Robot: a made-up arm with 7 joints. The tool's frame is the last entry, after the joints. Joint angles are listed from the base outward.
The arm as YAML. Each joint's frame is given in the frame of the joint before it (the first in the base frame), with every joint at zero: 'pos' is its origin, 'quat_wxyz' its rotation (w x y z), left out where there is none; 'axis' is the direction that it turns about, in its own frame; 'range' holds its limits. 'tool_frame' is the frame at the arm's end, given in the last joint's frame.
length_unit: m
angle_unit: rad
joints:
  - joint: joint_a
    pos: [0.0, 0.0, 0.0]
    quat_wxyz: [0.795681, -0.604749, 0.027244, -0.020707]
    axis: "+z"
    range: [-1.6, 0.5]
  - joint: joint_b
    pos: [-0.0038, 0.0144, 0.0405]
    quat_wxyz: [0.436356, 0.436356, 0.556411, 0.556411]
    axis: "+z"
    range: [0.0, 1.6]
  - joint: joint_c
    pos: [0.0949, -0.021, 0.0]
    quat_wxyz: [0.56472, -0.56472, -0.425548, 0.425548]
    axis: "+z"
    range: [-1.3, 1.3]
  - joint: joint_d
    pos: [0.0, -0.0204, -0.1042]
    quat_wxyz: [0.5, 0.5, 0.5, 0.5]
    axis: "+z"
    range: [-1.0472, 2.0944]
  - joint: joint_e
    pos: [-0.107, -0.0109, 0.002]
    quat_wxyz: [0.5, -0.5, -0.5, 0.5]
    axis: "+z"
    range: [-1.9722, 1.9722]
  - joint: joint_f
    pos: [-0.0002, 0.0, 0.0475]
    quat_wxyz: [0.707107, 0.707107, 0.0, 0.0]
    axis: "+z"
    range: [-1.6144, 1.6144]
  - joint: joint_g
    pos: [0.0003, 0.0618, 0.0]
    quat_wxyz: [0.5, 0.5, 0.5, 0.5]
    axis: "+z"
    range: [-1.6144, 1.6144]
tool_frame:
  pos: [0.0, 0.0, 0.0]
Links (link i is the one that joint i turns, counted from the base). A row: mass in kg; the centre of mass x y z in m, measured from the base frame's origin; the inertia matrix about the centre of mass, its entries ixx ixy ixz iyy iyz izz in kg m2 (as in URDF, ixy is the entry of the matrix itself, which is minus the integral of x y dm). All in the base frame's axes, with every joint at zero. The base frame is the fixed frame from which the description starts. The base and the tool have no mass.
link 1: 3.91; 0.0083 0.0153 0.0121; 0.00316 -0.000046 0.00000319 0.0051 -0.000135 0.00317
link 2: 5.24; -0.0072 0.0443 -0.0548; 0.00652 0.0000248 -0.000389 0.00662 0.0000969 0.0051
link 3: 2.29; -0.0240 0.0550 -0.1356; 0.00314 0 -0.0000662 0.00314 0 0.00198
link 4: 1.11; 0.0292 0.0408 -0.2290; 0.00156 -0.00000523 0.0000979 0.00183 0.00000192 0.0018
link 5: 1.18; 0.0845 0.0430 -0.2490; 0.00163 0 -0.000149 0.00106 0 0.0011
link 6: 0.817; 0.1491 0.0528 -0.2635; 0.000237 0 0.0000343 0.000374 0 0.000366
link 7: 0.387; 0.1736 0.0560 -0.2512; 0.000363 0 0.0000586 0.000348 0 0.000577
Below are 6 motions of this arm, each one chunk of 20 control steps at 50 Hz.
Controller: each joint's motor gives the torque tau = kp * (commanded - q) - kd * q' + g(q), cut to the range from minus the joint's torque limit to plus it. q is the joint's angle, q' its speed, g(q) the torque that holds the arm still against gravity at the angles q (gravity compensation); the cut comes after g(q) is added. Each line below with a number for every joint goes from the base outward.
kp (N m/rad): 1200 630 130 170 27 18 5.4
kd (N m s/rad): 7.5 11 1.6 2.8 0.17 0.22 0.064
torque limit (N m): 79 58 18 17 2.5 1.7 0.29
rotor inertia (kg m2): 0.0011 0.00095 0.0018 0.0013 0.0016 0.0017 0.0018
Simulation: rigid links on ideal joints. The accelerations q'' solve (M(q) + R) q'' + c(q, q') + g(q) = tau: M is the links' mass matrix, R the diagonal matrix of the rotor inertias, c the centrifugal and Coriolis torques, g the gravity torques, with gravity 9.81 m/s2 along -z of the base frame. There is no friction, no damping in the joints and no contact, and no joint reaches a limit. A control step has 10 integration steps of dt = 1/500 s. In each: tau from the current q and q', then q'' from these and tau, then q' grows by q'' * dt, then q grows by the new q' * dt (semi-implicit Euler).
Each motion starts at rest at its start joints. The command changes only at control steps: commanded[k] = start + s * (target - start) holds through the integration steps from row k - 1 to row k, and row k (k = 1, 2, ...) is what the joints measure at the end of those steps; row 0 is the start. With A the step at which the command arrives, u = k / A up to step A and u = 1 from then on. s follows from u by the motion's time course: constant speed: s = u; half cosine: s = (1 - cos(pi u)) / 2; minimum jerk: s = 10 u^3 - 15 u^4 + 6 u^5; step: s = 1 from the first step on.
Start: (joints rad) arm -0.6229 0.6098 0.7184 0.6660 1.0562 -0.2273 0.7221
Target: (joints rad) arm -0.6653 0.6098 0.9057 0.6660 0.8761 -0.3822 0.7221
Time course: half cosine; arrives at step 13
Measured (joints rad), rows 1 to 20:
1: -0.6235 0.6095 0.7202 0.6665 1.0544 -0.2294 0.7220
2: -0.6254 0.6088 0.7263 0.6675 1.0469 -0.2359 0.7219
3: -0.6285 0.6079 0.7373 0.6683 1.0328 -0.2467 0.7218
4: -0.6326 0.6074 0.7530 0.6686 1.0148 -0.2609 0.7219
5: -0.6374 0.6075 0.7727 0.6682 0.9947 -0.2773 0.7221
6: -0.6426 0.6081 0.7953 0.6673 0.9727 -0.2950 0.7222
7: -0.6478 0.6091 0.8193 0.6661 0.9498 -0.3130 0.7221
8: -0.6528 0.6102 0.8431 0.6649 0.9279 -0.3305 0.7220
9: -0.6572 0.6112 0.8649 0.6639 0.9083 -0.3465 0.7220
10: -0.6608 0.6119 0.8833 0.6633 0.8922 -0.3604 0.7221
11: -0.6634 0.6122 0.8973 0.6630 0.8804 -0.3712 0.7222
12: -0.6650 0.6123 0.9061 0.6631 0.8737 -0.3782 0.7224
13: -0.6654 0.6121 0.9093 0.6633 0.8723 -0.3810 0.7226
14: -0.6652 0.6117 0.9088 0.6640 0.8749 -0.3812 0.7224
15: -0.6651 0.6108 0.9071 0.6653 0.8770 -0.3814 0.7220
16: -0.6652 0.6097 0.9054 0.6663 0.8768 -0.3819 0.7217
17: -0.6653 0.6090 0.9043 0.6669 0.8764 -0.3826 0.7219
18: -0.6654 0.6087 0.9039 0.6671 0.8765 -0.3830 0.7222
19: -0.6653 0.6089 0.9043 0.6668 0.8766 -0.3829 0.7224
20: -0.6653 0.6093 0.9052 0.6664 0.8763 -0.3825 0.7224

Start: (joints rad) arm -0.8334 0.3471 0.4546 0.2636 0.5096 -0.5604 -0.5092
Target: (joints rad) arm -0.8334 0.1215 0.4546 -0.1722 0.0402 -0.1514 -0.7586
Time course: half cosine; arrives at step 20
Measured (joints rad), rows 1 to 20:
1: -0.8332 0.3463 0.4551 0.2620 0.5077 -0.5577 -0.5101
2: -0.8328 0.3434 0.4566 0.2564 0.4993 -0.5493 -0.5137
3: -0.8325 0.3380 0.4586 0.2457 0.4827 -0.5355 -0.5206
4: -0.8324 0.3299 0.4602 0.2297 0.4607 -0.5177 -0.5306
5: -0.8326 0.3194 0.4606 0.2087 0.4353 -0.4970 -0.5431
6: -0.8329 0.3067 0.4598 0.1833 0.4066 -0.4741 -0.5581
7: -0.8332 0.2919 0.4581 0.1545 0.3745 -0.4487 -0.5751
8: -0.8334 0.2755 0.4561 0.1231 0.3398 -0.4209 -0.5935
9: -0.8336 0.2581 0.4542 0.0901 0.3036 -0.3908 -0.6128
10: -0.8336 0.2402 0.4528 0.0562 0.2666 -0.3594 -0.6325
11: -0.8337 0.2223 0.4521 0.0221 0.2296 -0.3275 -0.6522
12: -0.8337 0.2049 0.4518 -0.0116 0.1936 -0.2965 -0.6714
13: -0.8337 0.1882 0.4518 -0.0440 0.1597 -0.2671 -0.6898
14: -0.8338 0.1727 0.4517 -0.0743 0.1287 -0.2401 -0.7069
15: -0.8338 0.1587 0.4515 -0.1017 0.1013 -0.2162 -0.7222
16: -0.8339 0.1465 0.4510 -0.1254 0.0782 -0.1956 -0.7354
17: -0.8339 0.1364 0.4505 -0.1448 0.0600 -0.1788 -0.7461
18: -0.8339 0.1286 0.4500 -0.1595 0.0470 -0.1664 -0.7540
19: -0.8340 0.1235 0.4497 -0.1692 0.0397 -0.1586 -0.7589
20: -0.8340 0.1211 0.4496 -0.1735 0.0381 -0.1556 -0.7608

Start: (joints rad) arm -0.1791 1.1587 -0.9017 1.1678 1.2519 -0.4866 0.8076
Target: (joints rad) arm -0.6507 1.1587 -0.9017 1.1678 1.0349 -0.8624 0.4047
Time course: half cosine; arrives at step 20
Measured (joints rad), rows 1 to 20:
1: -0.1813 1.1585 -0.9033 1.1692 1.2516 -0.4902 0.8069
2: -0.1891 1.1583 -0.9064 1.1719 1.2506 -0.5008 0.8029
3: -0.2036 1.1583 -0.9078 1.1735 1.2467 -0.5153 0.7928
4: -0.2244 1.1585 -0.9066 1.1732 1.2373 -0.5298 0.7759
5: -0.2504 1.1587 -0.9037 1.1712 1.2235 -0.5446 0.7536
6: -0.2803 1.1587 -0.9009 1.1688 1.2081 -0.5627 0.7281
7: -0.3128 1.1585 -0.8992 1.1667 1.1927 -0.5858 0.7005
8: -0.3475 1.1581 -0.8987 1.1654 1.1770 -0.6131 0.6711
9: -0.3837 1.1577 -0.8986 1.1646 1.1607 -0.6425 0.6400
10: -0.4210 1.1575 -0.8983 1.1640 1.1435 -0.6719 0.6078
11: -0.4583 1.1576 -0.8973 1.1632 1.1256 -0.7003 0.5753
12: -0.4948 1.1577 -0.8960 1.1623 1.1076 -0.7275 0.5435
13: -0.5292 1.1580 -0.8948 1.1615 1.0904 -0.7537 0.5134
14: -0.5607 1.1582 -0.8939 1.1609 1.0749 -0.7784 0.4859
15: -0.5884 1.1585 -0.8936 1.1607 1.0613 -0.8012 0.4614
16: -0.6119 1.1586 -0.8936 1.1607 1.0499 -0.8209 0.4403
17: -0.6306 1.1588 -0.8938 1.1609 1.0407 -0.8370 0.4232
18: -0.6440 1.1589 -0.8940 1.1612 1.0337 -0.8488 0.4105
19: -0.6518 1.1590 -0.8943 1.1615 1.0294 -0.8562 0.4027
20: -0.6538 1.1591 -0.8948 1.1619 1.0278 -0.8590 0.4000

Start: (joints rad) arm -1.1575 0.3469 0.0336 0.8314 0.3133 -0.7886 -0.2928
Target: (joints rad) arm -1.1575 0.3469 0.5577 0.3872 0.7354 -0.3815 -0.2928
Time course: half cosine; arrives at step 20
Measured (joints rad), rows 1 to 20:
1: -1.1572 0.3465 0.0356 0.8298 0.3167 -0.7865 -0.2927
2: -1.1565 0.3456 0.0425 0.8246 0.3270 -0.7793 -0.2923
3: -1.1560 0.3445 0.0552 0.8146 0.3431 -0.7666 -0.2922
4: -1.1558 0.3437 0.0745 0.7992 0.3623 -0.7494 -0.2925
5: -1.1561 0.3433 0.1001 0.7781 0.3839 -0.7287 -0.2929
6: -1.1568 0.3435 0.1313 0.7519 0.4085 -0.7053 -0.2932
7: -1.1576 0.3441 0.1670 0.7217 0.4360 -0.6794 -0.2933
8: -1.1582 0.3449 0.2059 0.6886 0.4660 -0.6512 -0.2934
9: -1.1585 0.3457 0.2468 0.6540 0.4978 -0.6210 -0.2935
10: -1.1586 0.3464 0.2887 0.6189 0.5305 -0.5893 -0.2936
11: -1.1585 0.3469 0.3307 0.5839 0.5633 -0.5570 -0.2937
12: -1.1585 0.3475 0.3720 0.5496 0.5951 -0.5253 -0.2936
13: -1.1584 0.3480 0.4115 0.5167 0.6250 -0.4950 -0.2935
14: -1.1583 0.3486 0.4484 0.4859 0.6524 -0.4672 -0.2933
15: -1.1583 0.3493 0.4817 0.4579 0.6766 -0.4423 -0.2931
16: -1.1582 0.3500 0.5106 0.4335 0.6971 -0.4209 -0.2929
17: -1.1580 0.3506 0.5344 0.4135 0.7133 -0.4033 -0.2927
18: -1.1578 0.3511 0.5521 0.3984 0.7250 -0.3901 -0.2925
19: -1.1577 0.3513 0.5634 0.3886 0.7317 -0.3816 -0.2924
20: -1.1576 0.3514 0.5679 0.3843 0.7333 -0.3783 -0.2923

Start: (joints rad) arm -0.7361 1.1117 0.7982 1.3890 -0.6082 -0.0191 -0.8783
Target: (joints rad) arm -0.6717 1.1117 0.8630 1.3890 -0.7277 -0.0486 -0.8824
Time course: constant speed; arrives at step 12
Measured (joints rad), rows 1 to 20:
1: -0.7316 1.1112 0.8009 1.3860 -0.6174 -0.0208 -0.8788
2: -0.7250 1.1117 0.8075 1.3867 -0.6305 -0.0256 -0.8800
3: -0.7186 1.1123 0.8145 1.3890 -0.6410 -0.0287 -0.8803
4: -0.7131 1.1124 0.8202 1.3903 -0.6501 -0.0300 -0.8797
5: -0.7081 1.1120 0.8250 1.3904 -0.6598 -0.0311 -0.8793
6: -0.7031 1.1115 0.8299 1.3899 -0.6700 -0.0330 -0.8797
7: -0.6977 1.1114 0.8352 1.3897 -0.6800 -0.0356 -0.8806
8: -0.6922 1.1115 0.8408 1.3898 -0.6898 -0.0385 -0.8815
9: -0.6867 1.1117 0.8464 1.3899 -0.6998 -0.0413 -0.8818
10: -0.6814 1.1118 0.8519 1.3898 -0.7099 -0.0440 -0.8819
11: -0.6761 1.1119 0.8572 1.3896 -0.7198 -0.0466 -0.8820
12: -0.6708 1.1119 0.8626 1.3894 -0.7297 -0.0490 -0.8823
13: -0.6698 1.1124 0.8654 1.3923 -0.7308 -0.0511 -0.8822
14: -0.6711 1.1119 0.8642 1.3917 -0.7276 -0.0491 -0.8814
15: -0.6722 1.1112 0.8624 1.3895 -0.7266 -0.0469 -0.8814
16: -0.6723 1.1111 0.8621 1.3883 -0.7275 -0.0470 -0.8824
17: -0.6718 1.1115 0.8627 1.3884 -0.7279 -0.0484 -0.8833
18: -0.6715 1.1119 0.8632 1.3889 -0.7277 -0.0495 -0.8832
19: -0.6715 1.1120 0.8633 1.3891 -0.7277 -0.0495 -0.8825
20: -0.6717 1.1119 0.8631 1.3889 -0.7278 -0.0491 -0.8820

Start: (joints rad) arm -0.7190 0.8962 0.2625 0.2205 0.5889 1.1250 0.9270
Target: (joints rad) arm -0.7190 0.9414 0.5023 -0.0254 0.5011 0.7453 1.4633
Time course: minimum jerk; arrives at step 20
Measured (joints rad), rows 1 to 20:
1: -0.7190 0.8962 0.2626 0.2204 0.5887 1.1247 0.9273
2: -0.7188 0.8961 0.2635 0.2194 0.5873 1.1229 0.9295
3: -0.7185 0.8962 0.2662 0.2166 0.5839 1.1177 0.9364
4: -0.7181 0.8965 0.2716 0.2111 0.5789 1.1074 0.9508
5: -0.7179 0.8975 0.2804 0.2019 0.5731 1.0912 0.9742
6: -0.7179 0.8995 0.2931 0.1887 0.5671 1.0688 1.0063
7: -0.7181 0.9025 0.3099 0.1718 0.5610 1.0409 1.0460
8: -0.7185 0.9065 0.3304 0.1516 0.5547 1.0087 1.0913
9: -0.7188 0.9112 0.3535 0.1293 0.5484 0.9737 1.1404
10: -0.7191 0.9164 0.3781 0.1056 0.5420 0.9373 1.1916
11: -0.7194 0.9217 0.4030 0.0816 0.5355 0.9010 1.2430
12: -0.7196 0.9268 0.4268 0.0584 0.5292 0.8662 1.2927
13: -0.7197 0.9314 0.4485 0.0367 0.5232 0.8340 1.3387
14: -0.7198 0.9353 0.4673 0.0173 0.5178 0.8056 1.3791
15: -0.7199 0.9386 0.4827 0.0011 0.5132 0.7819 1.4126
16: -0.7199 0.9411 0.4944 -0.0117 0.5097 0.7637 1.4380
17: -0.7199 0.9427 0.5022 -0.0207 0.5071 0.7513 1.4552
18: -0.7198 0.9436 0.5064 -0.0260 0.5054 0.7443 1.4647
19: -0.7196 0.9437 0.5074 -0.0280 0.5043 0.7421 1.4676
20: -0.7194 0.9432 0.5062 -0.0278 0.5032 0.7429 1.4662

